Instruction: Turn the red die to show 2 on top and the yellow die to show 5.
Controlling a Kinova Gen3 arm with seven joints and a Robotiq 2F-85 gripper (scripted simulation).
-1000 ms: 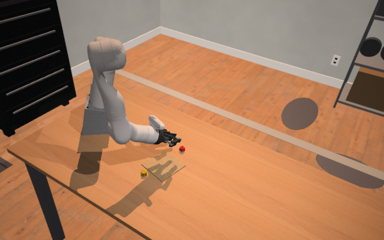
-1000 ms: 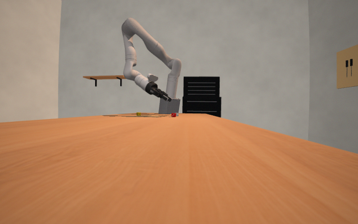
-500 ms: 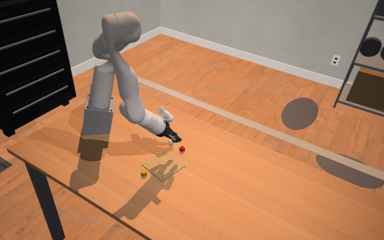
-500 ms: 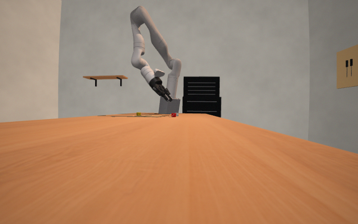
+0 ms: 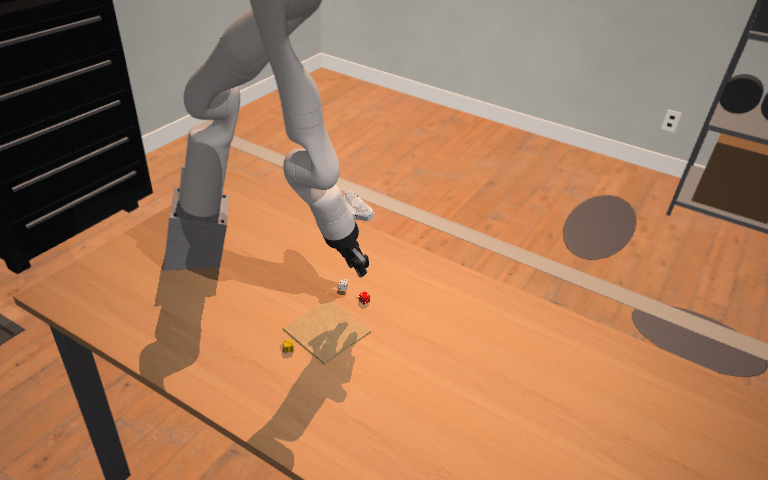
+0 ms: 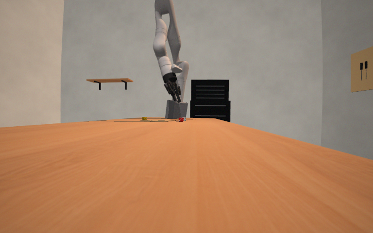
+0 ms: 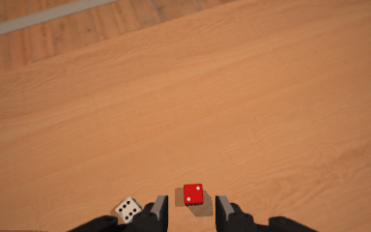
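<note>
Right now the red die is 110 mm below my hand, 30 mm to the left of it and 10 mm ahead of it. From my hand the other things lie so: white die 110 mm below, 60 mm behind, 30 mm to the left; then yellow die 200 mm to the right, 110 mm below, 10 mm behind; then tan mat 120 mm below, 100 mm to the right, 10 mm ahead.
</note>
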